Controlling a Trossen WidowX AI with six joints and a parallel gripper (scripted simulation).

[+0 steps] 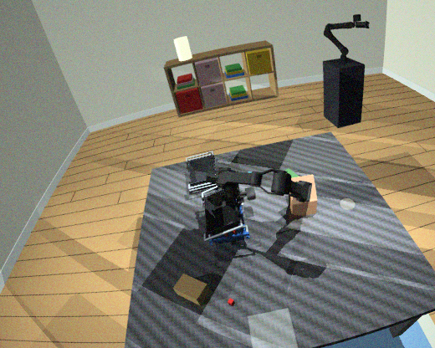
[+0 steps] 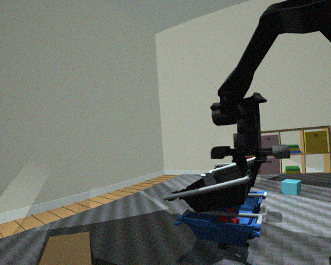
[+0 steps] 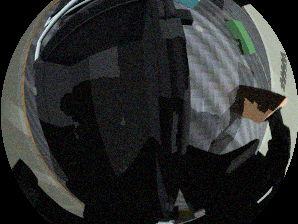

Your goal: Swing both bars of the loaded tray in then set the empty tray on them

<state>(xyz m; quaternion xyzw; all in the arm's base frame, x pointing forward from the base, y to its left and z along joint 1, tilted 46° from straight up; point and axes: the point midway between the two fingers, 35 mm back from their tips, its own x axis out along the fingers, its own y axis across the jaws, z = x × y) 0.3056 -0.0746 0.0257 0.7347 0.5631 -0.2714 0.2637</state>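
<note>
Right now the dark tray is 7 cm ahead of my gripper tip, 2 cm above it and 1 cm to the right of it. The rest, counted from my gripper tip: cyan cube (29 cm to the right, 15 cm behind, 8 cm below); flat tan block (31 cm to the left, 27 cm ahead, 8 cm below); green block (34 cm behind, 19 cm to the right, 9 cm below).
</note>
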